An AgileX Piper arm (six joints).
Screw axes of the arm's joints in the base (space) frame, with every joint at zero. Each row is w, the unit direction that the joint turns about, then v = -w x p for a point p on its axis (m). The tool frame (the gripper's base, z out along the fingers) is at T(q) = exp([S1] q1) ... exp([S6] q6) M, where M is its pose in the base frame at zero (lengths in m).
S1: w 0 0 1 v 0.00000 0.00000 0.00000
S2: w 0 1 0 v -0.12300 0.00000 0.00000
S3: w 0 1 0 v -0.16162 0.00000 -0.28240
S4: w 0.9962 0 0.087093 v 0.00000 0.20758 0.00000
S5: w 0 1 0 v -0.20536 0.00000 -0.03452
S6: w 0.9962 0 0.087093 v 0.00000 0.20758 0.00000
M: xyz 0.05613 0.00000 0.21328 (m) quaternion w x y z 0.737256 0 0.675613 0
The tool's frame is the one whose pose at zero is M.
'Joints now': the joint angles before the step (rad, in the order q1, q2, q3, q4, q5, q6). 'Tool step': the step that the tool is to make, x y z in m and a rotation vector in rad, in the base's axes. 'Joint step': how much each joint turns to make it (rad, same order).
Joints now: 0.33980 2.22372 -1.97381 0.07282 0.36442 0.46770
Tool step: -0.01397 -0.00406 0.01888 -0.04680 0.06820 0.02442
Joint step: 0.00000 -0.05443 -0.00270 -0.00001 0.13823 -0.02694
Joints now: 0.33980 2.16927 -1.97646 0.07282 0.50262 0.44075
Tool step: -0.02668 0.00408 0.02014 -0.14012 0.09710 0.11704
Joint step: 0.02379 -0.06853 -0.00215 -0.00291 0.21585 -0.12376
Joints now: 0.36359 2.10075 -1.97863 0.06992 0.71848 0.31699
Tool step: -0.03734 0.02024 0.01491 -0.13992 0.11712 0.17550
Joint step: 0.06685 -0.05940 -0.00082 0.00000 0.22946 -0.12505
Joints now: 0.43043 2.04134 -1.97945 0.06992 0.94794 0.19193
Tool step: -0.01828 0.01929 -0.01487 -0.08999 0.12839 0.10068
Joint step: 0.05373 0.01735 -0.00019 0.00000 0.14072 -0.04427
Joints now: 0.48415 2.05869 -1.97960 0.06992 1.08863 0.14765
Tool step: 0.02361 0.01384 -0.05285 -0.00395 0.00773 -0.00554
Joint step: 0.00334 0.12212 -0.00089 -0.00001 -0.11289 0.00115
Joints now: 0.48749 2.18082 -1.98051 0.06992 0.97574 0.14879
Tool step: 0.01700 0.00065 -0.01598 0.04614 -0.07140 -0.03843
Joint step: -0.01369 0.04422 0.00003 -0.00002 -0.13021 0.01822
